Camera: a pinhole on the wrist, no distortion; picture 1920 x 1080 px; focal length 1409.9 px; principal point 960.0 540.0 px. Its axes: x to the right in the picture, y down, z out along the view. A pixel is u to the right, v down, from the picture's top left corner.
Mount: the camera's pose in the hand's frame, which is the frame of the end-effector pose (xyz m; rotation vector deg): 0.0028 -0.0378 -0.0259 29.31 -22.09 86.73
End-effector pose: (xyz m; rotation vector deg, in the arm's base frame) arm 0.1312 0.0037 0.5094 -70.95 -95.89 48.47
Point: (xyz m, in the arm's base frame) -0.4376 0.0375 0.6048
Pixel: 1132.3 332.2
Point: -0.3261 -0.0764 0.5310
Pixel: 1238.0 695.7
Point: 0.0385 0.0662 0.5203
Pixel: outside the picture
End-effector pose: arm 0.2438 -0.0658 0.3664 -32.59 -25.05 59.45
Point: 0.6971 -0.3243 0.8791
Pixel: outside the picture
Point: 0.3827 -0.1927 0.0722
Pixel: behind the camera
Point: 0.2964 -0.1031 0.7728
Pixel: 744.4 578.0
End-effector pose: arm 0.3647 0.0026 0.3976 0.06 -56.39 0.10
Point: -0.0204 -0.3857 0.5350
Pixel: 781.8 907.2
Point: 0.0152 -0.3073 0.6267
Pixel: 993.6 660.8
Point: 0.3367 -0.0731 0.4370
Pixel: 1084.8 396.2
